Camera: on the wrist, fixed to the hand. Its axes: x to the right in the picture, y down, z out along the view.
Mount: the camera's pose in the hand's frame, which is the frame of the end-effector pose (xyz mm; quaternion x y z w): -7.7 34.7 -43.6 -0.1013 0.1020 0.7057 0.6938
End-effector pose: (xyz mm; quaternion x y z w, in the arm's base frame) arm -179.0 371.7 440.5 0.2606 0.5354 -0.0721 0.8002
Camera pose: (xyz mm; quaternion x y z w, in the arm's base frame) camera -204.2 421.6 446.5 0.4849 0.2765 0.5955 0.5778
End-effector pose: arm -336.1 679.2 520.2 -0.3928 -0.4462 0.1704 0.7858
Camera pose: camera -301.0 676.1 476.3 -0.6844 0.0305 0.5875 0.4307
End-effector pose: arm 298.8 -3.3 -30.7 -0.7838 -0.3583 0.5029 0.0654
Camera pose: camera 350.6 -22.4 -19.9 0.8546 -0.2603 -0.2788 0.3524
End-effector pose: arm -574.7 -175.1 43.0 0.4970 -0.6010 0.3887 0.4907
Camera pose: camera -599.6 -124.7 45.6 -0.1687 -0.7570 0.6057 0.1778
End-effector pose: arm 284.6 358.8 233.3 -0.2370 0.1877 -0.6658 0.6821
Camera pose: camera 287.8 363.3 177.3 -0.0332 0.4345 0.0143 0.8999
